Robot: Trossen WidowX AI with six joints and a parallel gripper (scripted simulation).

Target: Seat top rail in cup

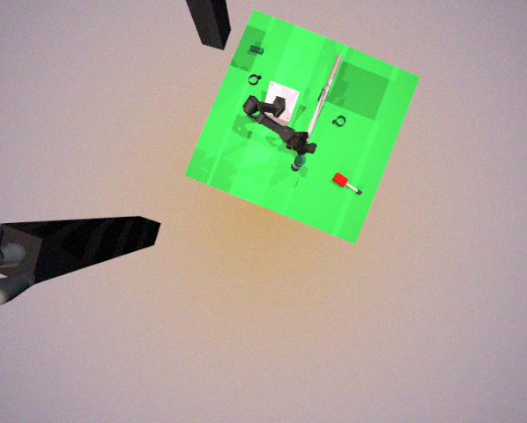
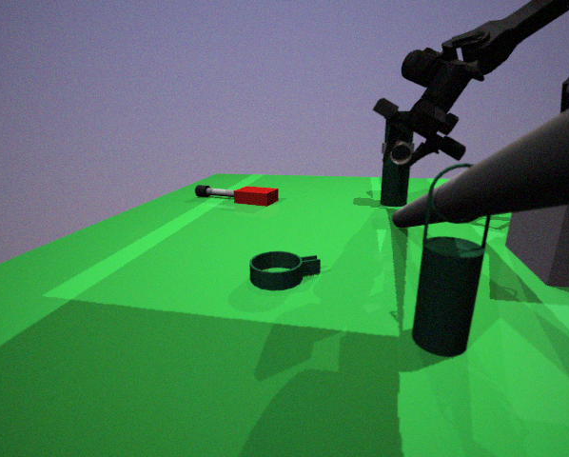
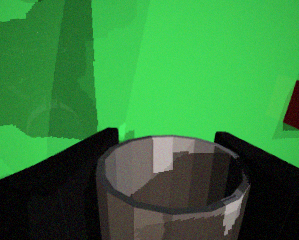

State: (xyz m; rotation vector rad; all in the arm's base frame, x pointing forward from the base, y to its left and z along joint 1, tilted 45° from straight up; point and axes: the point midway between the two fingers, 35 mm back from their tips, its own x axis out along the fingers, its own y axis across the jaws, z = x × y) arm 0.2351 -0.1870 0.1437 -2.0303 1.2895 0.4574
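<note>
My gripper tip is now 2 cm past the rail-end cup, 2 cm to the left of it and 3 cm below it. The rest, counted from my gripper tip: cylinder: 54 cm behind, 62 cm to the left, 8 cm below; then red-headed hammer: 38 cm ahead, 10 cm to the right, 8 cm below; then line post: 42 cm to the left, 1 cm above.
</note>
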